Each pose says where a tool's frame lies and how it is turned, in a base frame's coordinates. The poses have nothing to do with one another.
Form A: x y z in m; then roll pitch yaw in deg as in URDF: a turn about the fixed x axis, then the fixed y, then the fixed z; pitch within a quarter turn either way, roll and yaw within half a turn.
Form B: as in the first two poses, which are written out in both.
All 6 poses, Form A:
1: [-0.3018 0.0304 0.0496 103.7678 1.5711 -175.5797]
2: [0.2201 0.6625 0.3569 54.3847 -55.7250 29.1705]
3: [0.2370 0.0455 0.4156 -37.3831 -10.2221 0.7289]
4: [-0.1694 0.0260 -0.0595 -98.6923 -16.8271 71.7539]
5: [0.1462 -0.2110 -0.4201 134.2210 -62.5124 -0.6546]
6: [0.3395 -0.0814 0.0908 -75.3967 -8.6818 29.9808]
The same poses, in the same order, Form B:
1: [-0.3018 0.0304 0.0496 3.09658 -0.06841 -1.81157]
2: [0.2201 0.6625 0.3569 1.05655 -0.02395 1.23656]
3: [0.2370 0.0455 0.4156 -0.09889 -0.14928 -0.65872]
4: [-0.1694 0.0260 -0.0595 -0.66111 -1.18134 -1.96166]
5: [0.1462 -0.2110 -0.4201 0.94874 0.65665 1.98933]
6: [0.3395 -0.0814 0.0908 -0.00063 -0.54280 -1.27545]
